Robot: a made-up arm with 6 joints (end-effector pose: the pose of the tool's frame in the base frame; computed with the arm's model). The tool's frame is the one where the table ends. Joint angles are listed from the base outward.
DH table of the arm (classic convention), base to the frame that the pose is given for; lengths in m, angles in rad. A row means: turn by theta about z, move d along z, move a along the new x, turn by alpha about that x. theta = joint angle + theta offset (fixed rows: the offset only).
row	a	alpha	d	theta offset
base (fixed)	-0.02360	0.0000	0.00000	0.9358
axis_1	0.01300	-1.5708	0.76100	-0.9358
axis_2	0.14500	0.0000	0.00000	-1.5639
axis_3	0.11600	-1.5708	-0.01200	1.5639
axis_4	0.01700	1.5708	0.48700	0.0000
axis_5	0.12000	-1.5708	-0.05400	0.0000
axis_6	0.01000	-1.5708	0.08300	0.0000
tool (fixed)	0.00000	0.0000	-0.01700	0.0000
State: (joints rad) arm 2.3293 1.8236 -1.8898 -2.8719 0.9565 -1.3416
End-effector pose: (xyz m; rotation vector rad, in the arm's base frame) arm -0.2494 0.1864 0.1116 2.4894 0.5427 -0.1319
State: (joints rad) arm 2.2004 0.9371 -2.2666 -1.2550 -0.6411 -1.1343
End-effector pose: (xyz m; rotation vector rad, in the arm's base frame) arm -0.4972 0.4362 0.9232 0.7073 0.4868 -1.8038
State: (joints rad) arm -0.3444 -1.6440 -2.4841 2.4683 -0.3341 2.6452
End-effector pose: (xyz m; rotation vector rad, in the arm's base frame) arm -0.5415 0.1147 1.0856 -1.7354 -1.8242 0.9460
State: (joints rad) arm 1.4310 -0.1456 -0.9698 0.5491 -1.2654 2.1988
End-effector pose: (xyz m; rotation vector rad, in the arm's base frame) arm 0.1880 0.3850 0.9066 -1.9237 0.3285 1.0137
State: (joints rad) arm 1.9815 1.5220 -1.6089 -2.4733 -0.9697 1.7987
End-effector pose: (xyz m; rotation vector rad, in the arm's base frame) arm -0.2334 0.1316 0.3482 0.4835 2.7054 0.9105
